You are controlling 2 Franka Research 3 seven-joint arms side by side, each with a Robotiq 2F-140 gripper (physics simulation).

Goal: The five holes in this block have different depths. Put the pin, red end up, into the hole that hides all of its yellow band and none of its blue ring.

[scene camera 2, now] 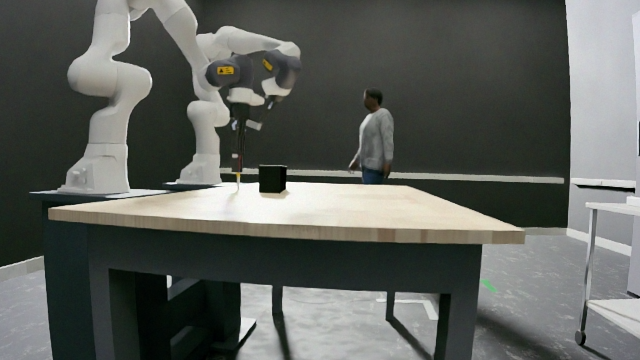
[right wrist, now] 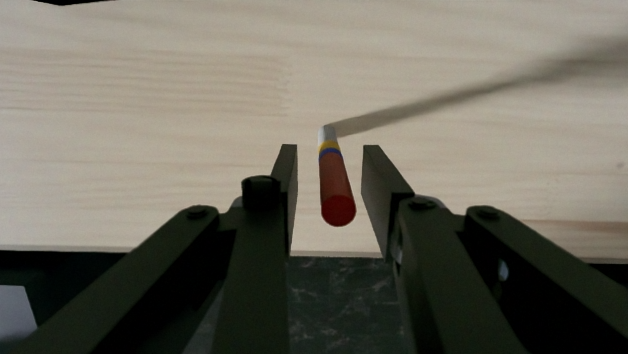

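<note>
The pin [scene camera 2: 238, 178] [right wrist: 336, 180] stands upright on the table, red end up. Its blue ring, yellow band and white lower end show in the right wrist view. My right gripper [scene camera 2: 238, 167] [right wrist: 329, 169] points down around the pin's red part, one finger on each side. In the right wrist view a gap shows between the pin and each finger, so it is open. The black block [scene camera 2: 272, 179] [right wrist: 70, 1] stands to the right of the pin in the scene view; its holes do not show. My left gripper [scene camera 2: 265, 117] is raised behind, small and partly hidden; it holds nothing and looks open.
The wooden table [scene camera 2: 320, 212] [right wrist: 150, 135] has an edge close to the pin in the right wrist view. The left arm reaches over from behind, close to the right gripper. A person [scene camera 2: 376, 140] stands beyond the table. A white cart [scene camera 2: 592, 250] is at the far right.
</note>
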